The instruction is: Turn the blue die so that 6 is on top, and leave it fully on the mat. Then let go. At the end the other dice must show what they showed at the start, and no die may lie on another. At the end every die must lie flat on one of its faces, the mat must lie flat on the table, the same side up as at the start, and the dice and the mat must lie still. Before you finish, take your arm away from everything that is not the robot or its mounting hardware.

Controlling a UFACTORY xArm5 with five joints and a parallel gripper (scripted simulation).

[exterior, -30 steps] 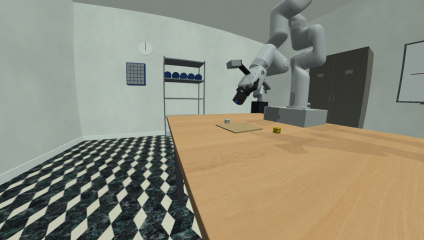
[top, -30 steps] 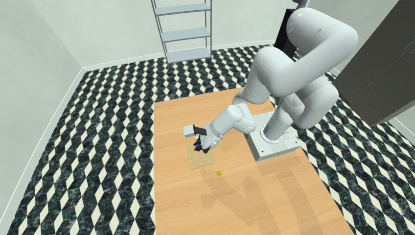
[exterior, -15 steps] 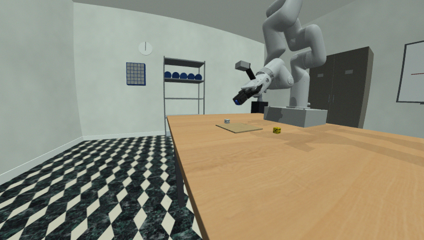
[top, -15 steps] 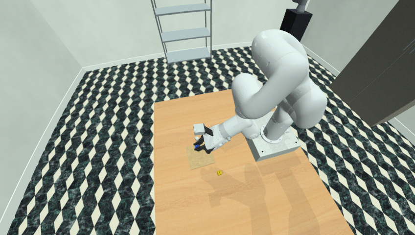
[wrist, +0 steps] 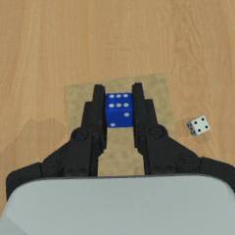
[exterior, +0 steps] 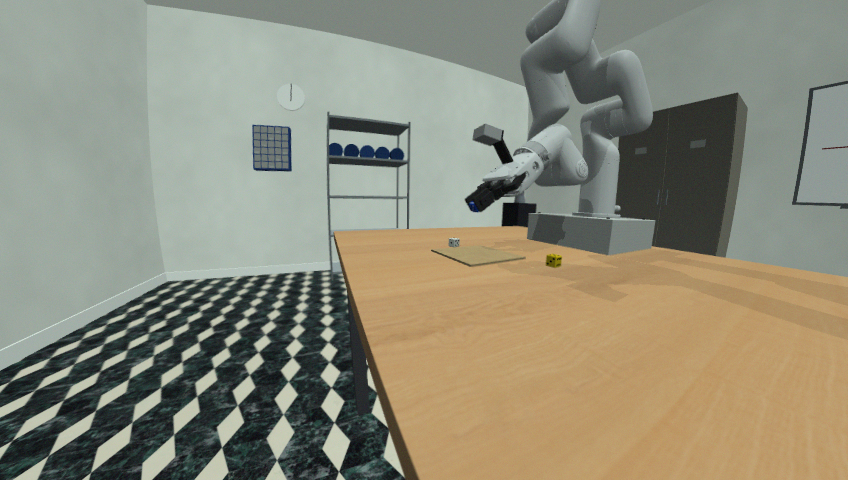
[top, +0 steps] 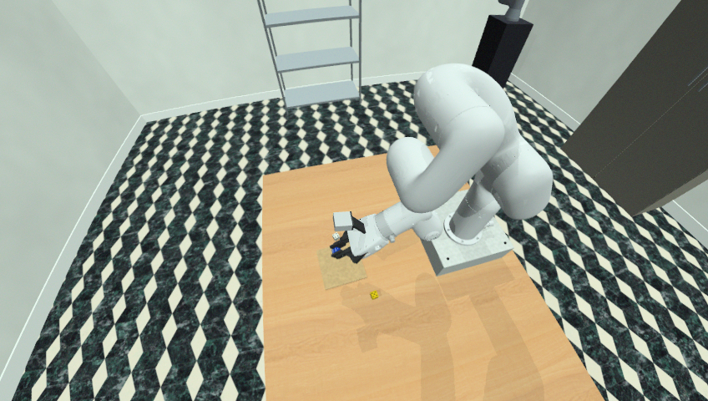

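Now: hand 110 mm above the tan mat. Round my hand: yellow die 120 mm to the left, 100 mm below, 90 mm behind; blue die 10 mm below, 10 mm ahead; white die 100 mm to the right, 100 mm below.
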